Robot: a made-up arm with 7 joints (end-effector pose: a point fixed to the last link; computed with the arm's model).
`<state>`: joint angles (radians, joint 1 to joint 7).
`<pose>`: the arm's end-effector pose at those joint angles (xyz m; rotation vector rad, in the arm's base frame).
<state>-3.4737 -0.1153 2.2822 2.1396 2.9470 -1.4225 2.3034</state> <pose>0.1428 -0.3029 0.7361 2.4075 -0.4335 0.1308</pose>
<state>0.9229 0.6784 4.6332 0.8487 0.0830 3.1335 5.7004</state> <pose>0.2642 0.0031 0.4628 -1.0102 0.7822 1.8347</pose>
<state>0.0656 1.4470 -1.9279 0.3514 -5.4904 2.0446 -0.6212</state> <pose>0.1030 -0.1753 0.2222 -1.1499 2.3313 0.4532</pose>
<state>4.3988 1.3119 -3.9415 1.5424 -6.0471 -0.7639 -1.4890</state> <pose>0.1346 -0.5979 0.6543 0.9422 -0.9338 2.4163</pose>
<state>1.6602 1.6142 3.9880 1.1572 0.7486 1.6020 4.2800</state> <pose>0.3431 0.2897 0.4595 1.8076 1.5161 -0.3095</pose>
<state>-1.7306 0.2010 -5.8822 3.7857 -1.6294 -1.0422 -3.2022</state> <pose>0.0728 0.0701 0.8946 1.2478 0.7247 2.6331</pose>
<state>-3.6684 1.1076 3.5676 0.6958 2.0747 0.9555 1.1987</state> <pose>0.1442 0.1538 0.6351 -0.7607 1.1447 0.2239</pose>
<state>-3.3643 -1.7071 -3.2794 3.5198 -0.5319 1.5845 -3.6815</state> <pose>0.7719 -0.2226 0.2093 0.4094 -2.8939 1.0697</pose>
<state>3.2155 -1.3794 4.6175 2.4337 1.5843 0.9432 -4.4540</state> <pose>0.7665 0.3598 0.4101 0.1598 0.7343 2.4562</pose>
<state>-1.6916 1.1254 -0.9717 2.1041 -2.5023 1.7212 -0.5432</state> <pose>-0.3813 -0.6936 0.4713 -0.1008 0.3416 -2.9886</pose>
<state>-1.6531 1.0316 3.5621 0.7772 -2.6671 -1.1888 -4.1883</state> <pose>-0.1521 -0.0559 0.4969 -0.4414 -2.7162 -0.6903</pose>
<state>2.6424 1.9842 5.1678 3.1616 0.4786 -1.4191 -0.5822</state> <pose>-0.6109 0.2360 0.0755 0.6840 -0.5239 -0.9182</pose>
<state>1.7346 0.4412 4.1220 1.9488 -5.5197 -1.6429 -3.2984</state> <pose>0.1201 0.1310 0.8992 0.2987 -0.6657 -0.2745</pose>
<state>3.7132 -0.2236 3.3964 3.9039 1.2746 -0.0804 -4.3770</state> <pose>-0.0093 -0.1993 0.9428 0.3470 -0.4922 0.8394</pose>
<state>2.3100 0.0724 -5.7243 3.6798 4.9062 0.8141 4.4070</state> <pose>0.1882 -0.0005 1.0318 0.5248 1.1384 2.6927</pose>
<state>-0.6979 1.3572 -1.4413 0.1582 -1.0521 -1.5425 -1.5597</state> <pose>0.0400 -0.3077 0.1685 2.4207 1.2708 -0.3702</pose>
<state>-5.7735 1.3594 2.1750 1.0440 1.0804 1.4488 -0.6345</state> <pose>-0.0108 0.3467 0.6062 0.4222 -1.0754 1.6851</pose>
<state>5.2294 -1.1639 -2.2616 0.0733 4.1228 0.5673 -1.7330</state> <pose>-0.1170 -0.0571 0.1493 2.4966 0.7240 0.1816</pose>
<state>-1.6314 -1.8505 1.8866 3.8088 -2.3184 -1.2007 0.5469</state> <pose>-0.0836 0.6107 0.0076 -2.0131 1.8412 0.3513</pose>
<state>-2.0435 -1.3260 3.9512 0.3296 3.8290 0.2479 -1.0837</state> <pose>-0.1537 0.1231 0.1182 1.9890 -1.1393 -0.2996</pose>
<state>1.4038 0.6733 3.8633 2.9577 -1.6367 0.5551 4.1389</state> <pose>0.1454 0.4941 0.9630 0.0442 -0.4120 -1.5774</pose>
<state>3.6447 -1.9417 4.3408 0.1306 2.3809 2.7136 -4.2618</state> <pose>0.0202 0.3171 0.1664 -1.8472 0.1037 -1.0612</pose>
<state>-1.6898 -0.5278 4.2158 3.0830 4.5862 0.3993 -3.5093</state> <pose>0.0144 0.4220 1.0116 -0.7687 0.4703 0.3696</pose>
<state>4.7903 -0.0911 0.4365 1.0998 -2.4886 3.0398 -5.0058</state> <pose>0.1045 -0.2673 0.7258 -0.8111 -0.7517 -0.3314</pose>
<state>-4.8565 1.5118 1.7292 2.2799 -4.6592 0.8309 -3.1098</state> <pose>-0.2376 0.8057 0.3715 -0.3493 -0.4928 -0.7478</pose>
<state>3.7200 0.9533 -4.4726 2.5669 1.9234 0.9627 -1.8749</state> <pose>-0.4107 -0.5291 0.8105 -0.1813 0.0311 2.6484</pose>
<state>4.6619 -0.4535 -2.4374 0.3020 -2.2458 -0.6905 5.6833</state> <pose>-0.1753 0.0884 0.3008 1.8084 -1.2431 0.2260</pose>
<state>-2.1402 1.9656 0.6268 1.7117 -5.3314 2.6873 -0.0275</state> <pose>0.0404 -0.4334 -0.1086 -0.1014 -0.1876 -0.1712</pose>
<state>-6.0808 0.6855 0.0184 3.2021 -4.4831 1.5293 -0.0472</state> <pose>0.4416 0.1945 0.9190 -1.0870 -0.9006 -0.5187</pose>
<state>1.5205 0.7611 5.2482 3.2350 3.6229 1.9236 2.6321</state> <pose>-0.0846 0.4309 0.8889 1.3589 0.8486 -1.8135</pose>
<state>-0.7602 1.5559 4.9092 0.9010 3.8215 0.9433 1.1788</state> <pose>-0.1676 -0.4942 0.1803 1.3272 0.5964 -1.7880</pose>
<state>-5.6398 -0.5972 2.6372 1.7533 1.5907 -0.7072 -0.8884</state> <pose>-0.6122 -0.0757 0.5466 -0.6657 -1.5263 -0.2322</pose>
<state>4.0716 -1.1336 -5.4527 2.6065 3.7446 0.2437 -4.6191</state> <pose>0.5759 0.4066 0.7326 -0.2829 0.7847 0.7182</pose>
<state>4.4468 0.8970 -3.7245 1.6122 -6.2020 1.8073 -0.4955</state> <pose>0.2077 -0.1236 0.7744 -1.9412 -1.4921 -0.6399</pose>
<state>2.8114 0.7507 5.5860 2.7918 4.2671 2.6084 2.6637</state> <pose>-0.3896 0.2508 0.8014 -0.5804 1.6379 -0.9644</pose>
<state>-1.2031 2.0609 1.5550 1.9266 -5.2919 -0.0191 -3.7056</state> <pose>0.5909 -0.3735 -0.1429 2.0192 0.7829 1.6890</pose>
